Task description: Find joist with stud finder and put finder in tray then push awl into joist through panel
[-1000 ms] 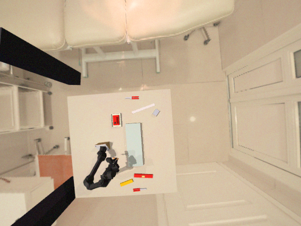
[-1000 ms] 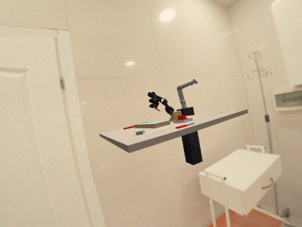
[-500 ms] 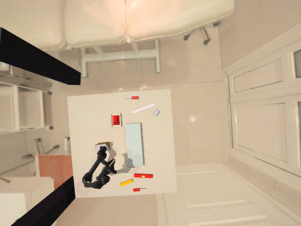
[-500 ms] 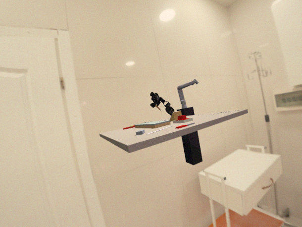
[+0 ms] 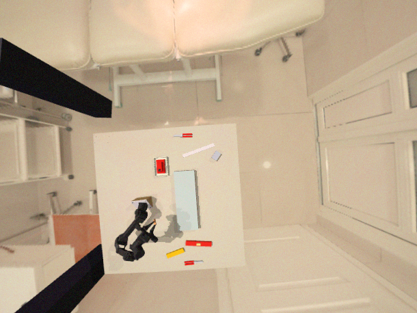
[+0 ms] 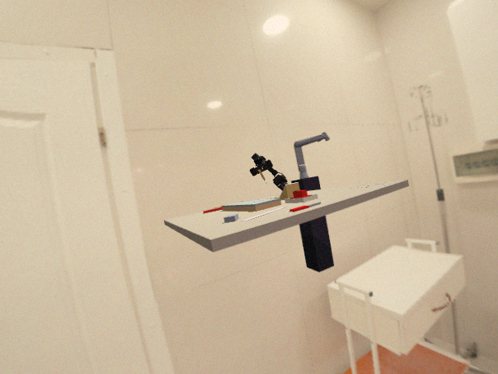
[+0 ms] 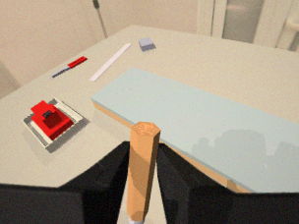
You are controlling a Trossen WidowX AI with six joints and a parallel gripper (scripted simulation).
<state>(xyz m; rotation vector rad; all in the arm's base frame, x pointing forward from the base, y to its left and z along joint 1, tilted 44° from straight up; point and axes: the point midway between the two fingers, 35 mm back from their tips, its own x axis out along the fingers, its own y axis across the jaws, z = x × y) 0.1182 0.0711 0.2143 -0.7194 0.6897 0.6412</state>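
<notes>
Right now the awl is 20 mm behind my gripper tip, 10 mm to the right of it and 50 mm below it. From my gripper tip the other things lie so: yellow block: 110 mm ahead, 380 mm to the right, 230 mm below; then stud finder: 40 mm behind, 380 mm to the left, 190 mm below; then cream tray: 40 mm behind, 400 mm to the left, 220 mm below.
</notes>
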